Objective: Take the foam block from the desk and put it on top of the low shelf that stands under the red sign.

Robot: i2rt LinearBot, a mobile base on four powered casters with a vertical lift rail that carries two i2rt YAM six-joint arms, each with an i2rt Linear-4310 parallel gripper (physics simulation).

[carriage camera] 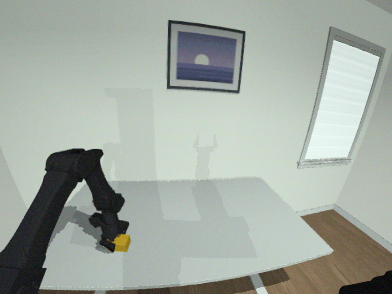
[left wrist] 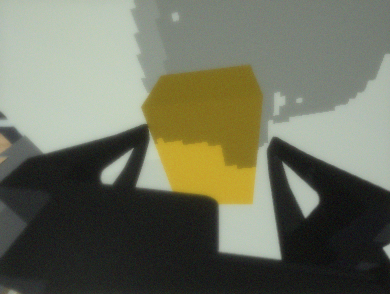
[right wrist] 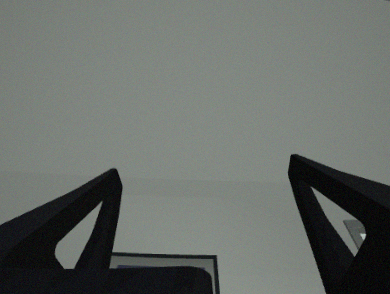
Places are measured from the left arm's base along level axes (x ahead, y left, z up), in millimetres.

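Where they show: left gripper, between the fingertips: (carriage camera: pixel 118 243) (left wrist: pixel 208 137); right gripper, between the fingertips: (right wrist: pixel 203 171).
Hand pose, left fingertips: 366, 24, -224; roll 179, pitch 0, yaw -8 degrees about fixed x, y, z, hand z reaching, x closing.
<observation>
After its pixels a point has its place, as x, y, z.
A yellow foam block (carriage camera: pixel 122 243) {350, -9, -199} (left wrist: pixel 207 135) {367, 45, -199} lies on the white desk (carriage camera: pixel 295 235) {450, -901, -243} near its front left part. My left gripper (left wrist: pixel 208 137) {366, 24, -224} is open over the block; in the left wrist view one fingertip is at the block's left edge and the other is a little off its right edge. In the carriage view the left gripper's fingers are partly hidden by the block. My right gripper (right wrist: pixel 203 171) {25, -644, 437} is open and empty, facing the wall. The low shelf and the red sign do not show in these views.
A framed sunset picture (carriage camera: pixel 206 57) {1045, -366, 709} hangs on the wall behind the desk. A window (carriage camera: pixel 342 100) {1311, -1823, 541} is on the wall at the right. Wooden floor (carriage camera: pixel 350 245) {818, -2129, -964} shows to the right of the desk. A black part of the robot (carriage camera: pixel 370 285) {25, -612, 173} shows at the bottom right corner.
</observation>
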